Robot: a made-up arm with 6 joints. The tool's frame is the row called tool.
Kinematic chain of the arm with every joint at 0, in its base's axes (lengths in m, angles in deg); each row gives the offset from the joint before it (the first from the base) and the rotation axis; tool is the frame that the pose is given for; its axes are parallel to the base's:
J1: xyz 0 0 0.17 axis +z
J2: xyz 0 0 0 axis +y
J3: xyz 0 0 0.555 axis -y
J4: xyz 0 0 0 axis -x
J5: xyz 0.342 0 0 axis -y
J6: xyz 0 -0.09 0 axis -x
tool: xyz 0 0 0
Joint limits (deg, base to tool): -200..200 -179.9..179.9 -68..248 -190..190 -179.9..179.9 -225..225
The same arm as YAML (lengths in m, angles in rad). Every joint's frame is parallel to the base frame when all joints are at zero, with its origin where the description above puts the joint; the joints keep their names.
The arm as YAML. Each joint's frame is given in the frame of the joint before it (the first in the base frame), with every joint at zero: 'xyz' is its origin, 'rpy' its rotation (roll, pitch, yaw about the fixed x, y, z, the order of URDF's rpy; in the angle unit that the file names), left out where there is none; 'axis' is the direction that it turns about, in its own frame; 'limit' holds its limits. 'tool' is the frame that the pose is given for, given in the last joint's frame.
units:
  length: m
  angle: rad
joints:
  - name: J1
    type: revolute
    origin:
      xyz: [0.0, 0.0, 0.17]
    axis: [0.0, 0.0, 1.0]
    limit:
      lower: -3.4907
      upper: 3.4907
  - name: J2
    type: revolute
    origin:
      xyz: [0.0, 0.0, 0.0]
    axis: [0.0, 1.0, 0.0]
    limit:
      lower: -3.1398
      upper: 3.1398
  - name: J3
    type: revolute
    origin:
      xyz: [0.0, 0.0, 0.555]
    axis: [0.0, -1.0, 0.0]
    limit:
      lower: -1.1868
      upper: 4.3284
  - name: J4
    type: revolute
    origin:
      xyz: [0.0, 0.0, 0.0]
    axis: [-1.0, 0.0, 0.0]
    limit:
      lower: -3.3161
      upper: 3.3161
  - name: J5
    type: revolute
    origin:
      xyz: [0.342, 0.0, 0.0]
    axis: [0.0, -1.0, 0.0]
    limit:
      lower: -3.1398
      upper: 3.1398
  - name: J6
    type: revolute
    origin:
      xyz: [0.0, -0.09, 0.0]
    axis: [-1.0, 0.0, 0.0]
    limit:
      lower: -3.927
      upper: 3.927
tool:
  origin:
    xyz: [0.0, 0.0, 0.0]

